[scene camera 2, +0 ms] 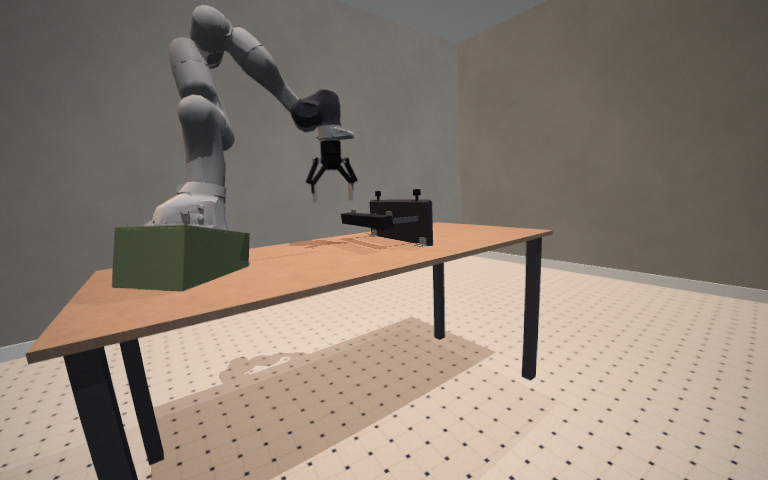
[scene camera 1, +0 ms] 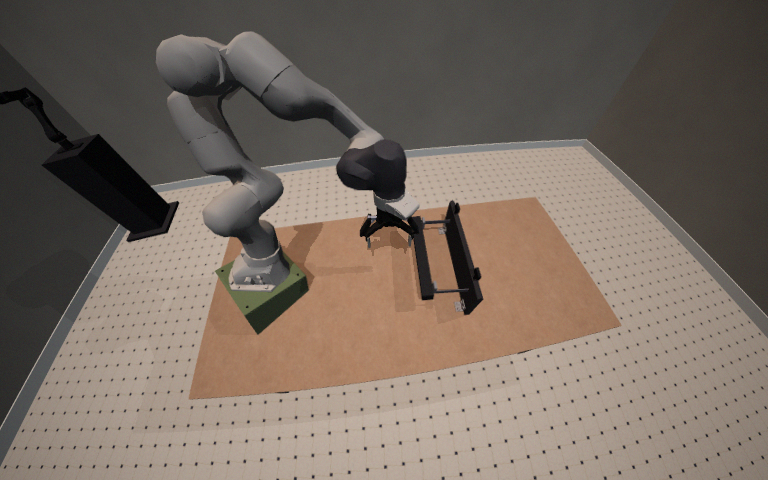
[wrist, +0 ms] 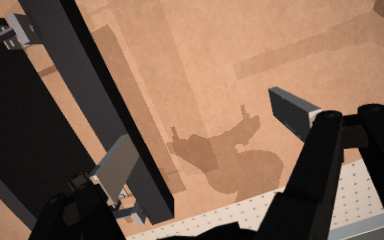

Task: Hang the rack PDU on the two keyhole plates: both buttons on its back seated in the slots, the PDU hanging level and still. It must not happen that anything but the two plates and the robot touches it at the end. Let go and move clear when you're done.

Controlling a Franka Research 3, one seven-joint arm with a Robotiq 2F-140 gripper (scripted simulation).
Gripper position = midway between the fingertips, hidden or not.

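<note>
Looking at the scene, I find my gripper [scene camera 2: 333,201], [scene camera 1: 389,244], [wrist: 198,124]. A rack PDU [scene camera 1: 427,293] is there as well.
</note>
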